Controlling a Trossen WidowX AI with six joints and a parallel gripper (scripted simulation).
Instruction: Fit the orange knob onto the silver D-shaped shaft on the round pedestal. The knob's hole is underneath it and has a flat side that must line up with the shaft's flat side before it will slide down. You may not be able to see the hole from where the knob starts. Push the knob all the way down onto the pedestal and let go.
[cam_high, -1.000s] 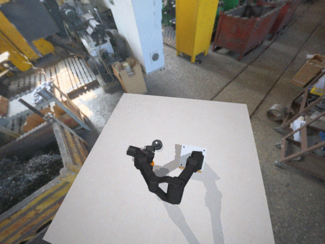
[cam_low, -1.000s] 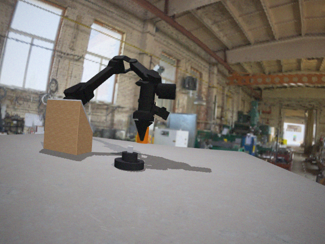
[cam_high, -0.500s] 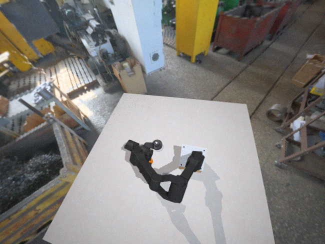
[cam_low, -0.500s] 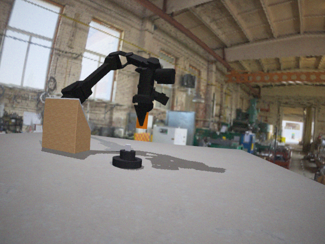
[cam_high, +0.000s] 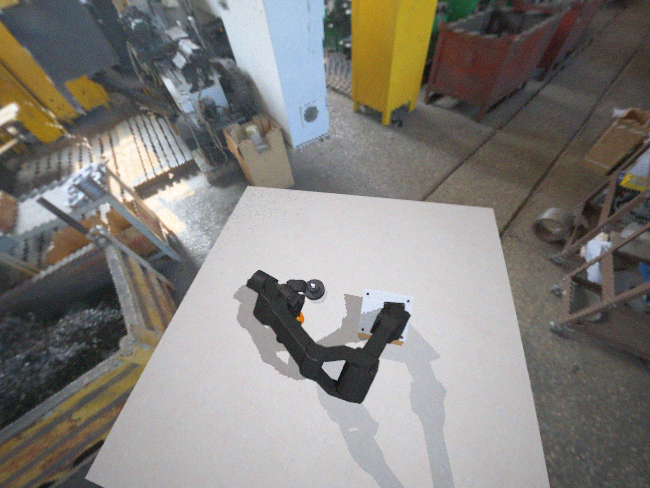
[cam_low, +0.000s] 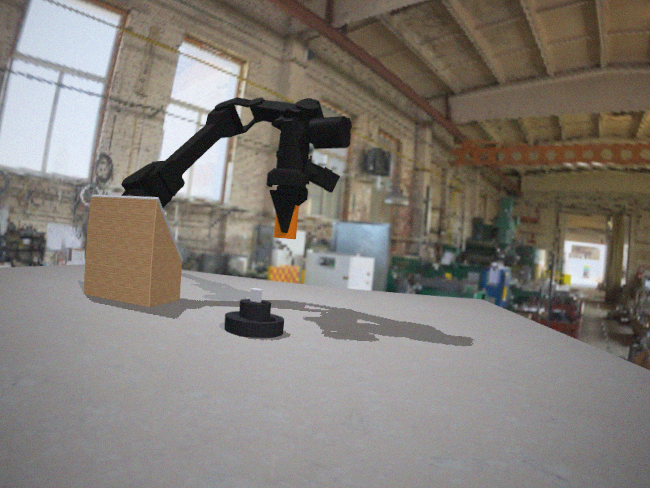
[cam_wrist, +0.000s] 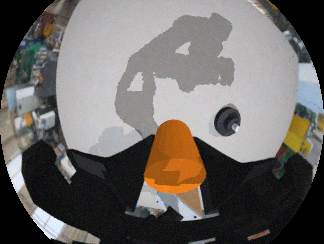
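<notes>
Right now the black round pedestal is 1 cm behind my gripper tip, 16 cm to the right of it and 12 cm below it. Round my gripper tip: orange knob 3 cm above.
</notes>
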